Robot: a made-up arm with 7 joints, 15 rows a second.
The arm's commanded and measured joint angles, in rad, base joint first. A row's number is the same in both.
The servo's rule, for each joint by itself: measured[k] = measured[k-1] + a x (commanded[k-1-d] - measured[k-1]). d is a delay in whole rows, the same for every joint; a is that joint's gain. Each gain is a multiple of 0.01, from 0.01 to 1. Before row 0 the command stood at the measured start. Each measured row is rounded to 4 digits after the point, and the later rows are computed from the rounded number. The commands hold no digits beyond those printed.
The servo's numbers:
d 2
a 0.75 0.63 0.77 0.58 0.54 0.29 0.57
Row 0, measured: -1.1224 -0.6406 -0.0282 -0.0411 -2.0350 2.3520 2.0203
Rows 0 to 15, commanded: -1.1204 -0.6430 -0.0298 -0.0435 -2.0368 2.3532 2.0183; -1.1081 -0.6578 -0.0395 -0.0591 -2.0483 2.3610 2.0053; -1.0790 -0.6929 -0.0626 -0.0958 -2.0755 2.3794 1.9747; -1.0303 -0.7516 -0.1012 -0.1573 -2.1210 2.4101 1.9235; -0.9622 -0.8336 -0.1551 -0.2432 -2.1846 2.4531 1.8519; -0.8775 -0.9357 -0.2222 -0.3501 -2.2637 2.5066 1.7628; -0.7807 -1.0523 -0.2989 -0.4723 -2.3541 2.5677 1.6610; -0.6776 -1.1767 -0.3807 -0.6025 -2.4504 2.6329 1.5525; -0.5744 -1.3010 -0.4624 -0.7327 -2.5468 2.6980 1.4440; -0.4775 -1.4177 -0.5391 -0.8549 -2.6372 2.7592 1.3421; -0.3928 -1.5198 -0.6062 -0.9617 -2.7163 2.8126 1.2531; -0.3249 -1.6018 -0.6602 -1.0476 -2.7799 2.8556 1.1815; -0.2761 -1.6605 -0.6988 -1.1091 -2.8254 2.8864 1.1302; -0.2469 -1.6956 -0.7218 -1.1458 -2.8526 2.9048 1.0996; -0.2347 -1.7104 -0.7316 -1.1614 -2.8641 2.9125 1.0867; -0.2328 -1.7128 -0.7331 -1.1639 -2.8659 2.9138 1.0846
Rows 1 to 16, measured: -1.1224 -0.6406 -0.0282 -0.0411 -2.0350 2.3520 2.0203; -1.1224 -0.6406 -0.0282 -0.0411 -2.0350 2.3520 2.0203; -1.1209 -0.6421 -0.0294 -0.0425 -2.0360 2.3523 2.0192; -1.1113 -0.6520 -0.0372 -0.0521 -2.0426 2.3548 2.0113; -1.0871 -0.6778 -0.0568 -0.0774 -2.0604 2.3619 1.9904; -1.0445 -0.7243 -0.0910 -0.1237 -2.0931 2.3759 1.9523; -0.9828 -0.7932 -0.1404 -0.1930 -2.1425 2.3983 1.8951; -0.9038 -0.8830 -0.2034 -0.2841 -2.2079 2.4297 1.8197; -0.8115 -0.9897 -0.2769 -0.3933 -2.2868 2.4697 1.7292; -0.7111 -1.1075 -0.3568 -0.5146 -2.3751 2.5170 1.6285; -0.6086 -1.2294 -0.4381 -0.6411 -2.4678 2.5695 1.5233; -0.5103 -1.3480 -0.5159 -0.7651 -2.5593 2.6245 1.4200; -0.4222 -1.4562 -0.5854 -0.8791 -2.6441 2.6790 1.3249; -0.3492 -1.5479 -0.6430 -0.9768 -2.7174 2.7302 1.2432; -0.2944 -1.6188 -0.6860 -1.0535 -2.7757 2.7755 1.1788; -0.2588 -1.6672 -0.7136 -1.1070 -2.8172 2.8130 1.1337
